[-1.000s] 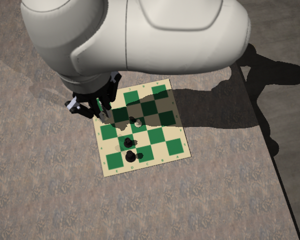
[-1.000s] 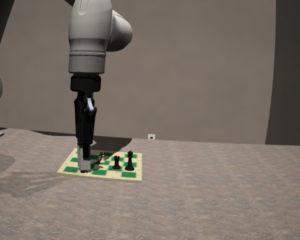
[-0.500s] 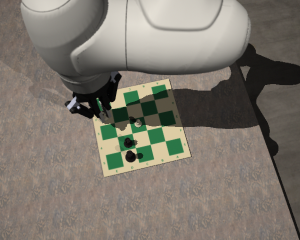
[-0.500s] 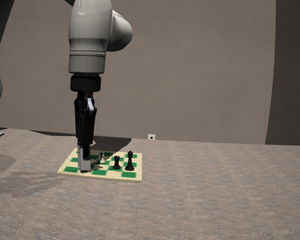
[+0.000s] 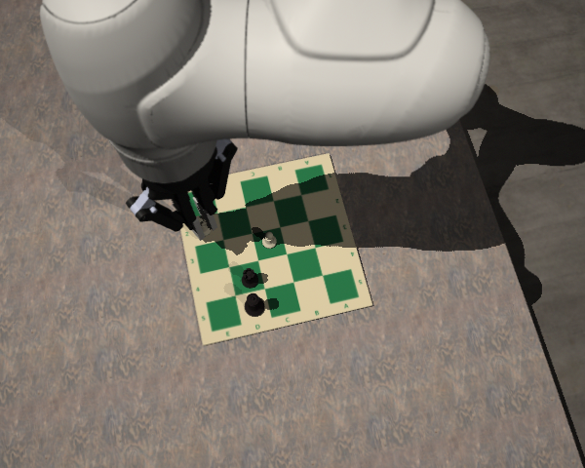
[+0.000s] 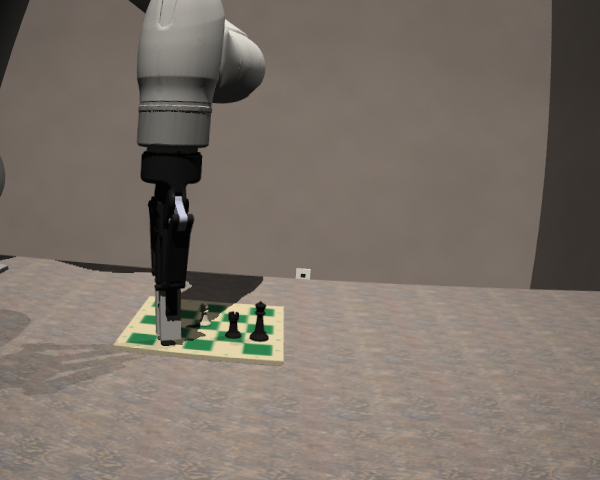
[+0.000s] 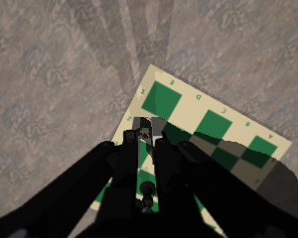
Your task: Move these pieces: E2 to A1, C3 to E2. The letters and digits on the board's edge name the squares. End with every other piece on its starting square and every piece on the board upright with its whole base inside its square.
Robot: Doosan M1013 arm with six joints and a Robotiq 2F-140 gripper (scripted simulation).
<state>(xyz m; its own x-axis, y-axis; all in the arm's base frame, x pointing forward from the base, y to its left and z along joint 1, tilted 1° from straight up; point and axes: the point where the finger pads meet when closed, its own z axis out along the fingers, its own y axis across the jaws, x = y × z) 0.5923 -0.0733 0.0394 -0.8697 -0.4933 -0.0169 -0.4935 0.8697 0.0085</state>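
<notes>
The white pawn lies 8 cm to the left of my hand, 3 cm below it and 3 cm ahead of it. The rest, counted from my hand: black queen: 11 cm ahead, 5 cm to the left, 2 cm below; white piece: 3 cm below; chessboard: 8 cm to the left, 5 cm below, 4 cm ahead.
</notes>
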